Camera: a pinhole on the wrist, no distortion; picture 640 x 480 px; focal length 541.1 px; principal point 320.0 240.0 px. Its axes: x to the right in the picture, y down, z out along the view. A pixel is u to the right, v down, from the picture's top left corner.
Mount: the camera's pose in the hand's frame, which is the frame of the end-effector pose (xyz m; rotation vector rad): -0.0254 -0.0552 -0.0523 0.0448 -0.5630 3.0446
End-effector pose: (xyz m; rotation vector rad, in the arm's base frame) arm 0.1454 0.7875 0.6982 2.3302 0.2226 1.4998
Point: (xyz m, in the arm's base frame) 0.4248 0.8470 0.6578
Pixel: 107 85
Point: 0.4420 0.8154 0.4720
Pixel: 378 143
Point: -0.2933 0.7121 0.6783
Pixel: behind the camera
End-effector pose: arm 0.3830 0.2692 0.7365 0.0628 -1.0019 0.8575
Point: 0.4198 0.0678 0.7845
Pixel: 480 453
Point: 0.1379 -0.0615 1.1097
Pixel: 290 160
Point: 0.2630 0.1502 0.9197
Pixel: 217 42
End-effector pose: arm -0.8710 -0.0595 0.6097 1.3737 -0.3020 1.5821
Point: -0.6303 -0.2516 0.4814
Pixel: 602 213
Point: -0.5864 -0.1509 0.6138
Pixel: 300 251
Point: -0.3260 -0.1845 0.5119
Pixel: 378 409
